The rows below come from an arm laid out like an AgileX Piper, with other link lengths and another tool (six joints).
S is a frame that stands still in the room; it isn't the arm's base.
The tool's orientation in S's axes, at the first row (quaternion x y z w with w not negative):
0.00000, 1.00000, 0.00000, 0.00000
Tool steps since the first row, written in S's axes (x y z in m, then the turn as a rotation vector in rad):
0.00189, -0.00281, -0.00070, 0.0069, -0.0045, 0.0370
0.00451, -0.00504, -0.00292, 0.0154, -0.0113, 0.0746
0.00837, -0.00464, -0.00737, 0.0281, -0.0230, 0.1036
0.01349, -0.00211, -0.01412, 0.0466, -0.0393, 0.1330
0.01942, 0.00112, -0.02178, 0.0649, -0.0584, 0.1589
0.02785, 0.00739, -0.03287, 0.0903, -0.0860, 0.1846
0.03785, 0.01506, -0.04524, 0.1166, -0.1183, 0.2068
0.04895, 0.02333, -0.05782, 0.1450, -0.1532, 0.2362
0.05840, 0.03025, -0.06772, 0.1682, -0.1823, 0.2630
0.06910, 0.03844, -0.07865, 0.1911, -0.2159, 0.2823
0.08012, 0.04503, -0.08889, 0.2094, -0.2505, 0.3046
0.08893, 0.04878, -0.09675, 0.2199, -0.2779, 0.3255
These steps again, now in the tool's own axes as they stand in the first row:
-0.00189, -0.00281, 0.00070, -0.0069, -0.0045, -0.0370
-0.00451, -0.00504, 0.00292, -0.0154, -0.0113, -0.0746
-0.00837, -0.00464, 0.00737, -0.0281, -0.0230, -0.1036
-0.01349, -0.00211, 0.01412, -0.0466, -0.0393, -0.1330
-0.01942, 0.00112, 0.02178, -0.0649, -0.0584, -0.1589
-0.02785, 0.00739, 0.03287, -0.0903, -0.0860, -0.1846
-0.03785, 0.01506, 0.04524, -0.1166, -0.1183, -0.2068
-0.04895, 0.02333, 0.05782, -0.1450, -0.1532, -0.2362
-0.05840, 0.03025, 0.06772, -0.1682, -0.1823, -0.2630
-0.06910, 0.03844, 0.07865, -0.1911, -0.2159, -0.2823
-0.08012, 0.04503, 0.08889, -0.2094, -0.2505, -0.3046
-0.08893, 0.04878, 0.09675, -0.2199, -0.2779, -0.3255

